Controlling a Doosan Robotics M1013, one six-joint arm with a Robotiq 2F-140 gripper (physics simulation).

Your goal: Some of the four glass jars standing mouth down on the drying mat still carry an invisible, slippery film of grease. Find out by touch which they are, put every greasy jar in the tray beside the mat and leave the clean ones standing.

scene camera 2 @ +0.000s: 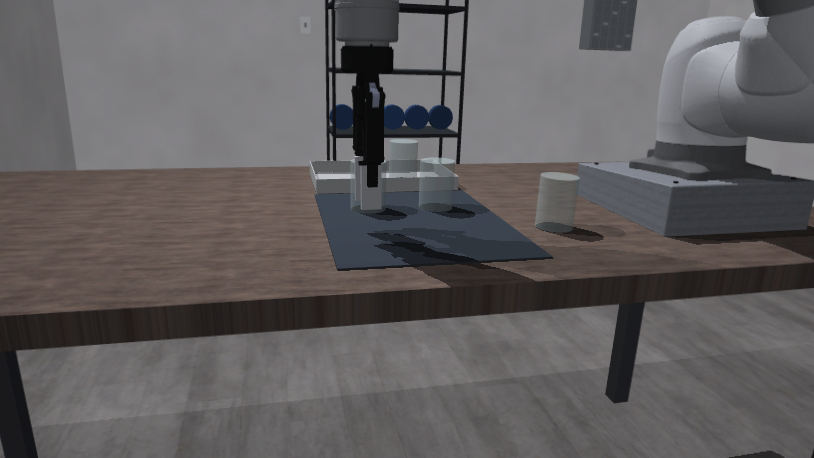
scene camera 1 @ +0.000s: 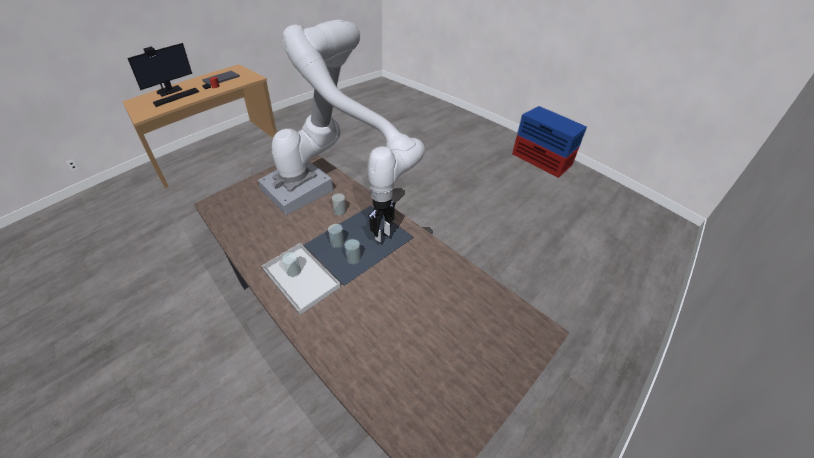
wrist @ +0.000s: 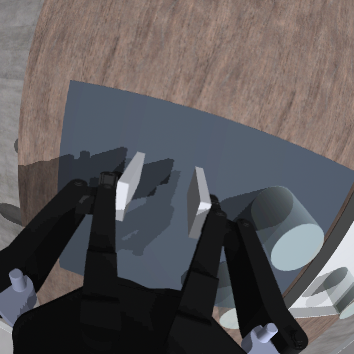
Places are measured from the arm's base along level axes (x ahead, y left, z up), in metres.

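Pixels of known places: gripper, fingertip midpoint: (scene camera 2: 367,204) (scene camera 1: 382,237) (wrist: 166,174); arm's base, link origin: (scene camera 2: 696,171) (scene camera 1: 294,177).
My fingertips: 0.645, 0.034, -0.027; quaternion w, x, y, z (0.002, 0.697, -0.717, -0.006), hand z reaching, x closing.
For each thing: its top centre in the pictures, then the offset to it from my fingertips, as dx, dy, dz. Level surfaces: height alone.
- dark drying mat, surface height: dz -0.049
- pale glass jar, top centre: (wrist: 298,248) (scene camera 1: 352,244) -0.033, -0.148, +0.039
- second jar, top centre: (wrist: 242,317) (scene camera 2: 437,160) (scene camera 1: 335,228) -0.159, -0.138, +0.039
- third jar, top centre: (scene camera 2: 559,175) (scene camera 1: 338,197) -0.322, +0.012, +0.038
- fourth jar, top centre: (scene camera 2: 403,141) (scene camera 1: 289,257) -0.162, -0.380, +0.038
- white tray, top centre: (scene camera 2: 380,168) (scene camera 1: 299,274) -0.110, -0.382, -0.022
My gripper (scene camera 1: 383,232) (scene camera 2: 371,196) (wrist: 166,174) is open, its fingers partly closed with nothing between them, a little above the dark drying mat (scene camera 1: 371,262) (scene camera 2: 364,250) (wrist: 150,125). One pale glass jar (scene camera 1: 352,251) (wrist: 297,245) stands on the mat towards the tray; the fingers partly cover it in scene camera 2. A second jar (scene camera 1: 335,235) (scene camera 2: 436,187) stands on the mat nearer the arm's base, partly hidden in the wrist view. A third jar (scene camera 1: 338,204) (scene camera 2: 557,202) stands on the bare table between mat and base. A fourth jar (scene camera 1: 291,265) (scene camera 2: 403,153) stands in the white tray (scene camera 1: 320,298) (scene camera 2: 401,184).
The arm's grey base block (scene camera 1: 301,193) (scene camera 2: 734,207) stands at the table's end, close to the third jar. The tray's low walls border the mat's side. The gripper is near the table's long edge. A desk (scene camera 1: 193,99) and stacked crates (scene camera 1: 549,139) stand apart on the floor.
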